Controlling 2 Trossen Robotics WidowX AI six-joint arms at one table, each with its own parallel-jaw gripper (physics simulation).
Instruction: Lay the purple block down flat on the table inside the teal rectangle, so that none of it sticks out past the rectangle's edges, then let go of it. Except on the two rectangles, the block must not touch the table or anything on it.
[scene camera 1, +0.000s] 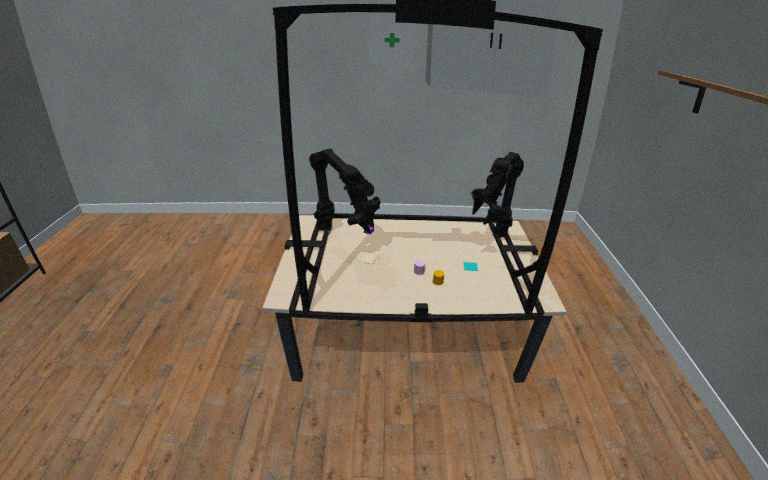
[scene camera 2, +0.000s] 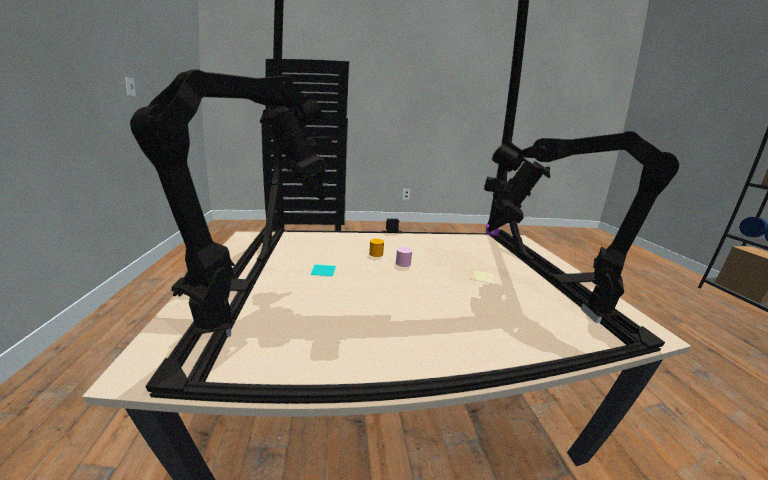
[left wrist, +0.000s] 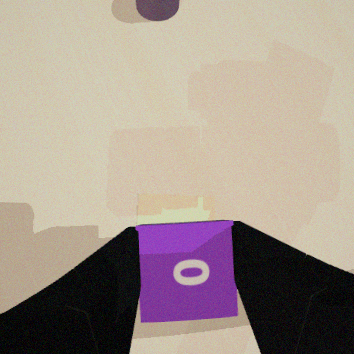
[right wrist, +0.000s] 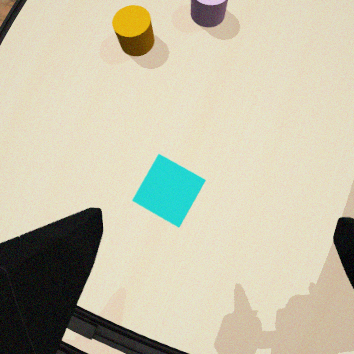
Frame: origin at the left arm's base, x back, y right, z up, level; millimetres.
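Seen in the pictures: left gripper, fingertip midpoint: (scene camera 1: 371, 230) (scene camera 2: 488, 228) (left wrist: 183, 235); right gripper, fingertip midpoint: (scene camera 1: 478, 219) (scene camera 2: 317, 195) (right wrist: 222, 225); left arm's base, origin of the base link: (scene camera 1: 324, 227) (scene camera 2: 600, 309); right arm's base, origin of the base link: (scene camera 1: 500, 233) (scene camera 2: 212, 321).
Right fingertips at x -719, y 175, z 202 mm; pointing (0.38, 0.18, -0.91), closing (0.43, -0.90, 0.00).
Observation:
Pixels of each thing's top centre, then the offset from my right fingertips to it. "pt": a spot on its surface instead.
- purple block, middle of its top: (left wrist: 187, 272) (scene camera 2: 493, 226) dz -65, dx +464, dy +31 mm
- pale yellow rectangle, surface spot: (left wrist: 185, 216) (scene camera 2: 476, 273) (scene camera 1: 370, 260) pt dz -220, dx +453, dy +48 mm
- teal rectangle, surface spot: (right wrist: 169, 190) (scene camera 2: 323, 270) (scene camera 1: 470, 266) pt dz -220, dx +5, dy +37 mm
- lilac cylinder, middle of its top: (scene camera 2: 404, 249) (scene camera 1: 419, 263) dz -175, dx +236, dy +104 mm
- orange cylinder, middle of its top: (right wrist: 130, 20) (scene camera 2: 377, 241) (scene camera 1: 439, 273) dz -176, dx +155, dy +165 mm
The purple block (scene camera 1: 369, 230) (scene camera 2: 492, 229) (left wrist: 188, 287) is held in the air, with a white 0 on the face toward the left wrist camera. My left gripper (left wrist: 183, 235) is shut on it, one finger on each side. The pale yellow rectangle (scene camera 1: 368, 258) (scene camera 2: 484, 276) (left wrist: 185, 216) lies on the table and shows past the block's far edge in the left wrist view. The teal rectangle (scene camera 1: 470, 266) (scene camera 2: 323, 270) (right wrist: 169, 190) lies on the table with nothing on it. My right gripper (right wrist: 222, 225) is open and empty, above the table; the teal rectangle shows ahead of its fingers.
A lilac cylinder (scene camera 1: 419, 267) (scene camera 2: 403, 257) (left wrist: 157, 8) (right wrist: 208, 14) and an orange cylinder (scene camera 1: 438, 277) (scene camera 2: 376, 247) (right wrist: 134, 31) stand on the table between the two rectangles. A black frame (scene camera 1: 287, 135) with tall posts surrounds the table.

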